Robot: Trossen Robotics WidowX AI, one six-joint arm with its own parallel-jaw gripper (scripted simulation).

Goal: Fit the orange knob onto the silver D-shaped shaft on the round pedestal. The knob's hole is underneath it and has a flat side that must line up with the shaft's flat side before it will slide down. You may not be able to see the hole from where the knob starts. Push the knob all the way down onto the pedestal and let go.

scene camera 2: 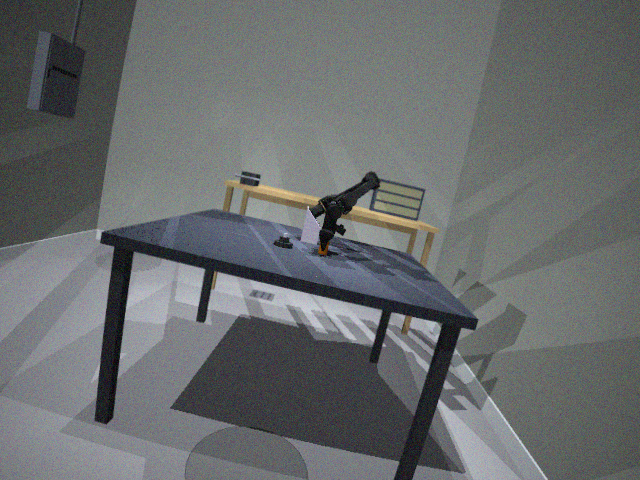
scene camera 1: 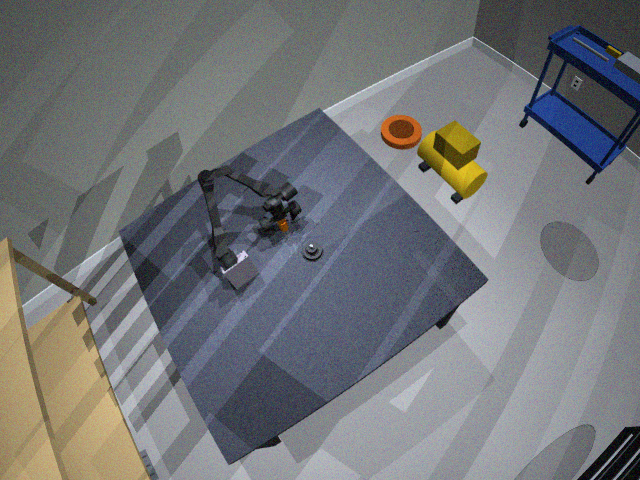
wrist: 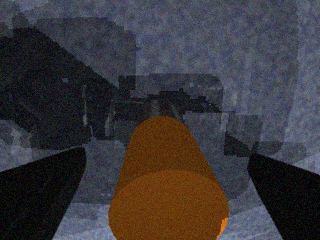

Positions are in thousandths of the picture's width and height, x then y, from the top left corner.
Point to an orange knob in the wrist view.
517, 752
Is my gripper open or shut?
Open.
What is my gripper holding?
Nothing.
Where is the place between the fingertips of my gripper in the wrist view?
At 530, 665
